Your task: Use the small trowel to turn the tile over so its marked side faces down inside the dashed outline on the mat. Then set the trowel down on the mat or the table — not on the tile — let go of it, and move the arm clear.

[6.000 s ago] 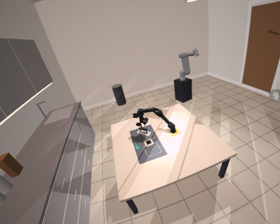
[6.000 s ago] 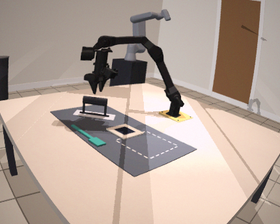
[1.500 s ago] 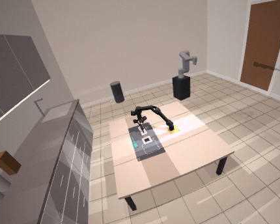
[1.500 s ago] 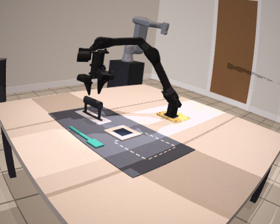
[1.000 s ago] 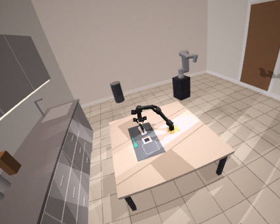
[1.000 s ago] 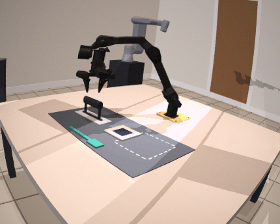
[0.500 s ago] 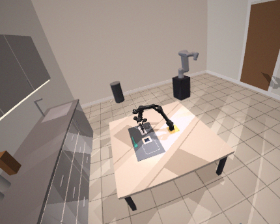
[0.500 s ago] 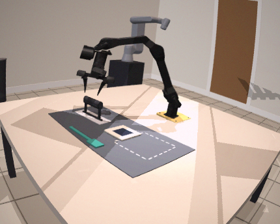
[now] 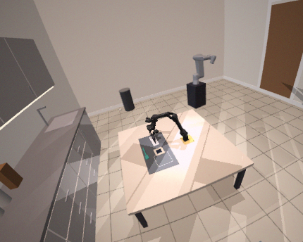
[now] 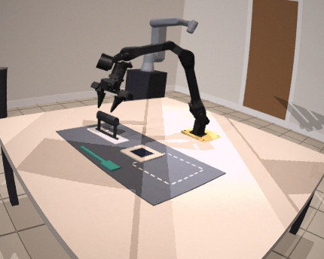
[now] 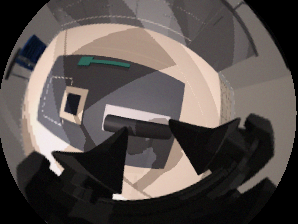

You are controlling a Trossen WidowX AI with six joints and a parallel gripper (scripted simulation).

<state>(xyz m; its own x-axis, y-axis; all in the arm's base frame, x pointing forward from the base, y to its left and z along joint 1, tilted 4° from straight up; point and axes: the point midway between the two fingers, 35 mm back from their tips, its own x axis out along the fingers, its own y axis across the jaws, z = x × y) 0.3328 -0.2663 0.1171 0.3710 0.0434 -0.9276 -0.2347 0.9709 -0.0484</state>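
My gripper tip is now 50 mm short of the dark grey mat, 190 mm to the right of it and 120 mm above it. From my gripper tip the other things lie so: tile: 30 mm ahead, 240 mm to the left, 100 mm below; then flat green tool: 190 mm ahead, 180 mm to the left, 100 mm below.
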